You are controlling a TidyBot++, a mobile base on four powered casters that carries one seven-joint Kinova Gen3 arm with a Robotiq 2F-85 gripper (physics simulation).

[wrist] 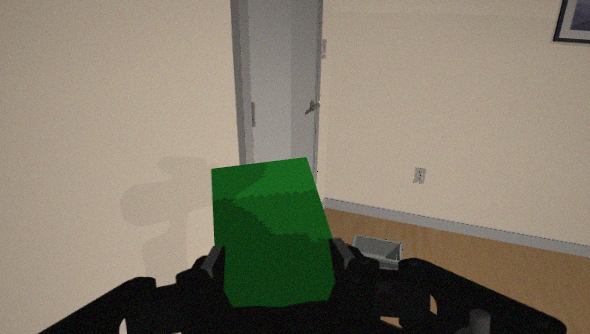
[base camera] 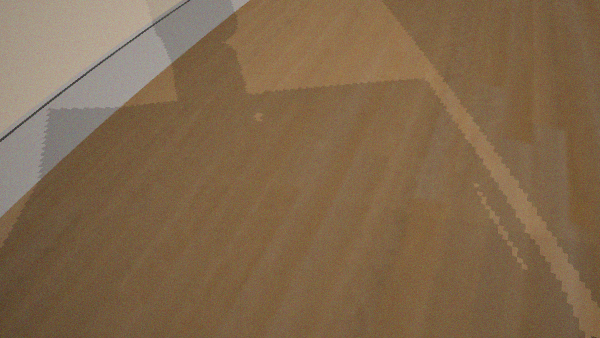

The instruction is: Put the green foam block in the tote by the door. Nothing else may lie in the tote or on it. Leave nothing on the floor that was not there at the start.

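Places are measured from the arm's base along level axes (x ahead, y left, z up), in metres.
Pixels of known places: gripper, fingertip midpoint: (wrist: 278, 260).
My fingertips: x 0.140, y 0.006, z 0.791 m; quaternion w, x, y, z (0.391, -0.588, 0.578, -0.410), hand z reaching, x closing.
Behind a point stands the place of what it marks.
The green foam block (wrist: 272, 225) @(x 0.148, y 0.009, z 0.808 m) is in the wrist view, low and near the middle. My gripper (wrist: 278, 260) @(x 0.140, y 0.006, z 0.791 m) is shut on it, with one finger on each side. The tote (wrist: 377, 251) @(x 1.550, y -0.662, z -0.366 m) is a grey, open-topped box on the floor, beyond and to the right of the block in the wrist view. Its lower right part is partly covered by my gripper's linkage, and its bottom is hard to see. The door (wrist: 270, 80) @(x 1.291, y -0.003, z 0.729 m) is grey, with a handle on its right side, and stands behind the block. Neither the block nor the tote shows in the base camera view.
A pale wall with a grey baseboard (base camera: 107, 75) @(x 0.611, y 0.340, z -0.334 m) (wrist: 450, 227) @(x 1.752, y -1.282, z -0.360 m) runs at the upper left of the base camera view and on the right of the wrist view. An outlet (wrist: 419, 175) @(x 1.883, y -1.035, z 0.003 m) and a framed picture (wrist: 575, 22) @(x 1.569, y -1.631, z 1.027 m) are on that right wall. Shadows lie across the wooden floor (base camera: 300, 210) @(x 0.356, y 0.023, z -0.397 m).
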